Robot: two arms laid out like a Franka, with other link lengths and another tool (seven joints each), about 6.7 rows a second.
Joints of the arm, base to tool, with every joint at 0 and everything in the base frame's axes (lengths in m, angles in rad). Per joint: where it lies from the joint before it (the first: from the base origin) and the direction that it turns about. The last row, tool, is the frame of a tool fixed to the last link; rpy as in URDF.
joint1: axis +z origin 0 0 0.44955
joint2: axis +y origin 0 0 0
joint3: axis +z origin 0 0 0.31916
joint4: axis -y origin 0.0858 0 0
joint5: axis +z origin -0.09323 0 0.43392
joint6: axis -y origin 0 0 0
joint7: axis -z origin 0.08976 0 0
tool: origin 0.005 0.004 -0.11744 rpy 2.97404 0 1.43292
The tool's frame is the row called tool.
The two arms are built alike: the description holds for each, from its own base.
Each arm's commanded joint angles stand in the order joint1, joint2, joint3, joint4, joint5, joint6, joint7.
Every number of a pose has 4 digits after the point.
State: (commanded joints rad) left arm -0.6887 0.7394 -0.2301 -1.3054 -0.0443 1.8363 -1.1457; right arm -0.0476 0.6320 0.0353 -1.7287 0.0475 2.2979 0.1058
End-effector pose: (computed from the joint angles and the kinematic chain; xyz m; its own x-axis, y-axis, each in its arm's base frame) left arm 0.4969 -0.5881 0.3897 -0.1394 0.9884 0.0609 0.9841 0.1451 -0.1022; right arm 0.7172 -0.0058 0.2911 0.2917 0.9558 0.0373 0.9513 -0.2940 0.0924
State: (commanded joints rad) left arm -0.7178 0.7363 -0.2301 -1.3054 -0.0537 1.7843 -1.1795; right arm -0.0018 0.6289 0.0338 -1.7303 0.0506 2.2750 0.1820
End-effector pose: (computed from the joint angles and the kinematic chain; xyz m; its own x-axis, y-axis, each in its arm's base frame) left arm 0.4739 -0.5979 0.3892 -0.1335 0.9853 0.1067 0.9802 0.1471 -0.1322; right arm 0.7141 0.0258 0.2906 0.3232 0.9460 0.0260 0.9435 -0.3242 0.0691
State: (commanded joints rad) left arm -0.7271 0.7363 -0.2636 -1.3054 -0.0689 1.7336 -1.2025; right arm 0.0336 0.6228 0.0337 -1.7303 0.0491 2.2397 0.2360
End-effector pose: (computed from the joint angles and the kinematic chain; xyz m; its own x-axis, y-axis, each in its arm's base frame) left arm 0.4462 -0.6105 0.3902 -0.1100 0.9848 0.1346 0.9737 0.1339 -0.1841; right arm 0.7094 0.0508 0.2919 0.3382 0.9410 0.0090 0.9402 -0.3383 0.0412
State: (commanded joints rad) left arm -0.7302 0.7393 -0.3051 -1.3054 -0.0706 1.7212 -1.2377; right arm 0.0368 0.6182 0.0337 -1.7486 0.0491 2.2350 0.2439
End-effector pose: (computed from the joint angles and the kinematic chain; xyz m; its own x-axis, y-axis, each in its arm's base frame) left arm 0.4226 -0.6250 0.3923 -0.1028 0.9848 0.1403 0.9690 0.1310 -0.2093; right arm 0.7026 0.0527 0.2865 0.3420 0.9397 0.0007 0.9394 -0.3420 0.0243
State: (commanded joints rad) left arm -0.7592 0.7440 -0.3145 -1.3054 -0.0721 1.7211 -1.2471; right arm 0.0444 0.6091 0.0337 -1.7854 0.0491 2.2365 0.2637
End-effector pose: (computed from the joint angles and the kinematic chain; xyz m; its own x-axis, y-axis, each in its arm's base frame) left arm 0.3993 -0.6399 0.3901 -0.0753 0.9869 0.1426 0.9705 0.1054 -0.2170; right arm 0.6900 0.0573 0.2766 0.3525 0.9357 -0.0134 0.9358 -0.3525 0.0006
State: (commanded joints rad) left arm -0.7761 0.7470 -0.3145 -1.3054 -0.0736 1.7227 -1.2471; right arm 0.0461 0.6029 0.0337 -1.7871 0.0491 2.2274 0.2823
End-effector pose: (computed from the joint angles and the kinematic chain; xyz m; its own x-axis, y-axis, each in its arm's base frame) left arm 0.3883 -0.6466 0.3880 -0.0594 0.9880 0.1429 0.9715 0.0901 -0.2194; right arm 0.6892 0.0584 0.2794 0.3675 0.9299 -0.0183 0.9300 -0.3676 -0.0033
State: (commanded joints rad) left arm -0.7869 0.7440 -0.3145 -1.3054 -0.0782 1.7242 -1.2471; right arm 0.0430 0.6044 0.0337 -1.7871 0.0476 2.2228 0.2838
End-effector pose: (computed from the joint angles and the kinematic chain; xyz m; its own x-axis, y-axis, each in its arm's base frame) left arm 0.3811 -0.6513 0.3904 -0.0509 0.9891 0.1379 0.9720 0.0808 -0.2206; right arm 0.6885 0.0562 0.2781 0.3703 0.9286 -0.0220 0.9288 -0.3706 -0.0084
